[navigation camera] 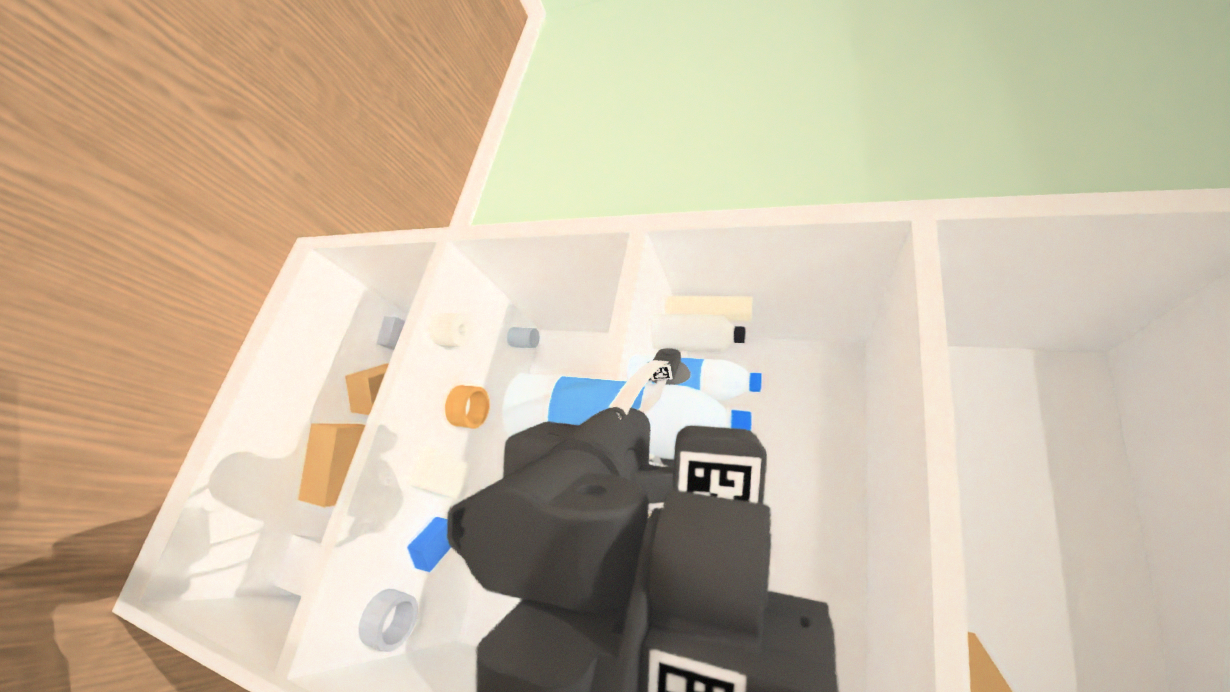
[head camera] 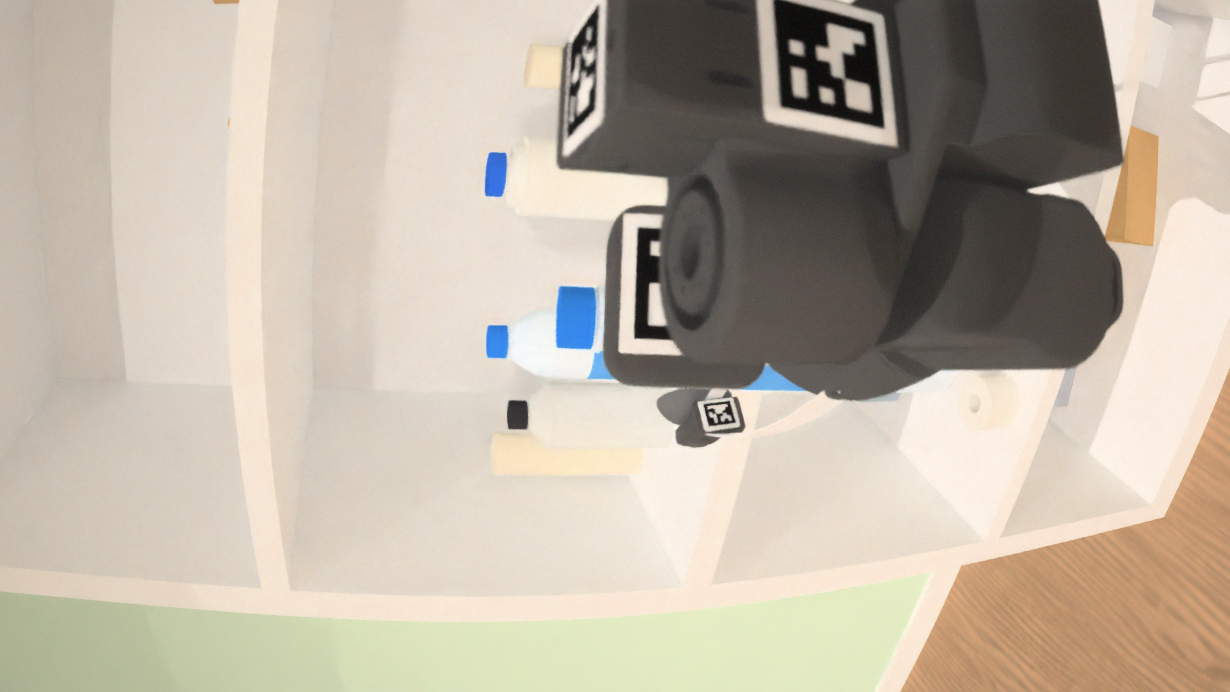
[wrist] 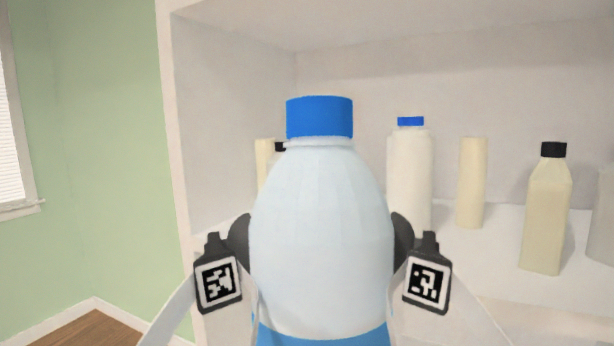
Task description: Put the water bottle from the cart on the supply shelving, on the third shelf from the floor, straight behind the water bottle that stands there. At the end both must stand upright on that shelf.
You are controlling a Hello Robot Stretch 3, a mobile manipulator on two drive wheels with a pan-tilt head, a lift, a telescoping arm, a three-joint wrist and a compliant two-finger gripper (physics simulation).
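Frame: origin at the robot's base, x back, y right, z up, level; centimetres.
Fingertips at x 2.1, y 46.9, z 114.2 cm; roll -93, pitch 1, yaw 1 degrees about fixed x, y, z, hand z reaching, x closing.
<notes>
Offsets run from my fingertips to a thing's top centre.
My gripper (navigation camera: 662,417) (wrist: 320,236) is shut on a water bottle @(dx +0.0, dy -4.9, dz +8.0 cm) (head camera: 575,316) (navigation camera: 688,421) (wrist: 320,200) with a blue cap and blue label, held upright at the front of the supply shelving. A second water bottle @(dx -0.3, dy +32.1, dz +6.5 cm) (head camera: 533,346) (navigation camera: 724,376) stands upright on the third shelf (head camera: 720,516) (navigation camera: 625,301) (wrist: 495,260). The held bottle overlaps it in the head and navigation views and hides it in the wrist view. The base of the held bottle does not show in the wrist view; its gap to the shelf cannot be told. The cart does not show.
A black-capped bottle @(dx -7.8, dy +44.7, dz +2.4 cm) (head camera: 593,414) (navigation camera: 696,332) and a cream cylinder @(dx -13.2, dy +54.8, dz +2.7 cm) (head camera: 559,454) (navigation camera: 709,307) stand near the side wall. A white bottle @(dx +15.9, dy +34.9, dz +6.9 cm) (head camera: 567,185) (wrist: 412,180) and a yellowish bottle @(dx +33.2, dy +23.2, dz +2.8 cm) (wrist: 547,215) stand on the other side. The shelf above (head camera: 249,344) (navigation camera: 927,387) bounds the compartment.
</notes>
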